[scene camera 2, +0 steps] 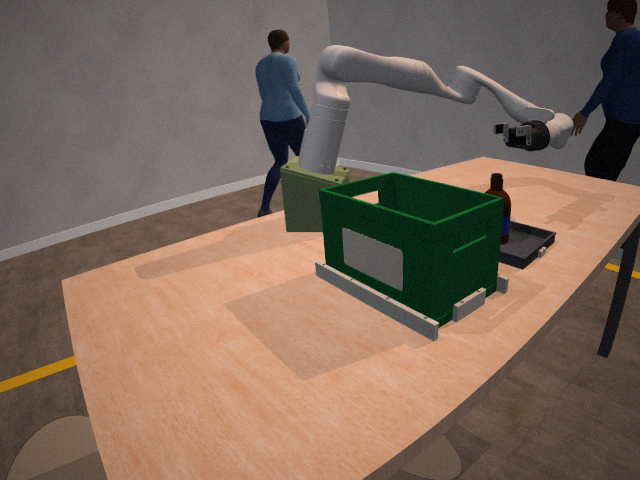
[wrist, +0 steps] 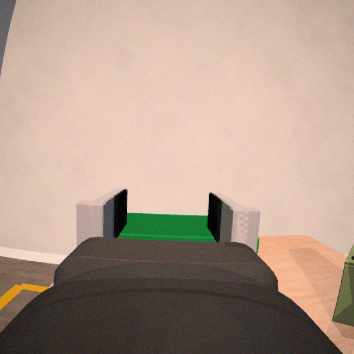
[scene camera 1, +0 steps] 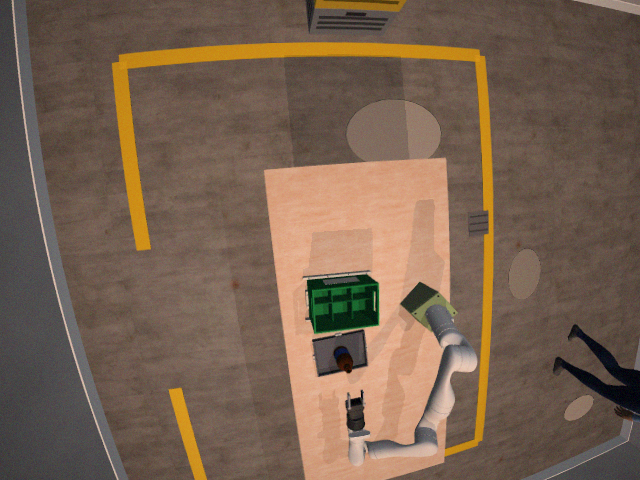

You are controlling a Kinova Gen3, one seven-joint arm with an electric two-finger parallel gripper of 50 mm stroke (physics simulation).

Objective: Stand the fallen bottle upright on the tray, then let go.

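Seen in the pictures: gripper, fingertip midpoint: (scene camera 2: 505, 130) (wrist: 167, 207) (scene camera 1: 355, 392); arm's base, link origin: (scene camera 2: 316, 168) (scene camera 1: 435, 313).
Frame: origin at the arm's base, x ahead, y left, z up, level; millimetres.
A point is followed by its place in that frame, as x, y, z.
Observation:
The brown bottle (scene camera 1: 343, 358) {422, 177, -41} (scene camera 2: 505, 206) {445, 196, -52} with a blue label stands upright on the dark tray (scene camera 1: 321, 371) {510, 296, -142} (scene camera 2: 537, 249) {542, 188, -124}. The crate hides part of its body in the second scene view, and the bottle does not show in the wrist view. My gripper (scene camera 1: 355, 394) {411, 246, 109} (scene camera 2: 509, 131) {411, 246, 109} (wrist: 167, 207) {411, 246, 109} is open and empty. It points level toward the crate's side, higher than the bottle's top and set back from it, apart from bottle and tray.
A green crate (scene camera 1: 314, 322) {550, -45, 28} (scene camera 2: 467, 268) {551, -94, -67} (wrist: 167, 226) {422, -173, 2} with compartments stands beside the tray, with grey rails (scene camera 2: 377, 299) {443, -191, -125} along its foot. The arm's green base block (scene camera 1: 419, 299) {53, -55, -49} (scene camera 2: 305, 204) {40, -68, -74} (wrist: 345, 295) {94, 6, -89} stands at the table's side. Two people (scene camera 2: 281, 87) (scene camera 2: 622, 77) stand beyond the table.

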